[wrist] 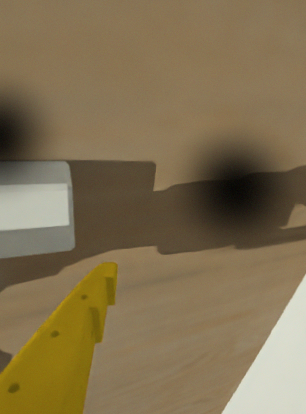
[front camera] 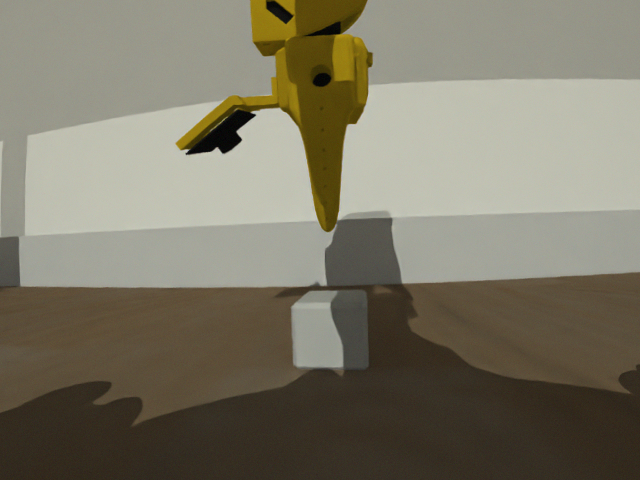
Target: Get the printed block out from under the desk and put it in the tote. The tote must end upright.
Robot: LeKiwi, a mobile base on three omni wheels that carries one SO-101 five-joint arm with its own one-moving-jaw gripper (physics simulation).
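Places are measured from the arm's base along level axes (x right, y ahead, z up), in centimetres.
Where they show: hand, tool point: (wrist: 116,278) (front camera: 327,222).
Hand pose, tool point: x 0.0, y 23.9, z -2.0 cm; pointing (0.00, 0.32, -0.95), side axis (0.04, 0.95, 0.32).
Things, the pixels of their top centre, and the offset from my tool point. "spot": a spot on its surface instead. Level surfaces: height alone.
- pale grey block, top centre: (wrist: 18,226) (front camera: 332,295) dz -3.8, dx +0.1, dy -3.0 cm
- grey band, surface spot: (front camera: 491,248) spot: dz -2.6, dx +22.1, dy +22.6 cm
- floor, surface height: dz -6.8 cm
The pale grey block (front camera: 316,338) (wrist: 32,206) stands on the brown floor. In the front view it is near the middle, below my gripper's tip, with a shadow over its right part. In the wrist view it is at the left edge, partly cut off, above and left of the jaw tip. My gripper (front camera: 326,223) (wrist: 111,270) is open and empty, raised above the floor and apart from the block. One notched jaw shows in the wrist view; the moving jaw is out of that picture. The tote and the desk cannot be made out in these views.
A pale wall (front camera: 491,155) with a grey band (front camera: 491,248) along its foot stands behind the block. A white surface (wrist: 285,365) fills the lower right corner of the wrist view. Shadows cross the floor (front camera: 180,330) (wrist: 150,75). Two dark blurred spots show in the wrist view.
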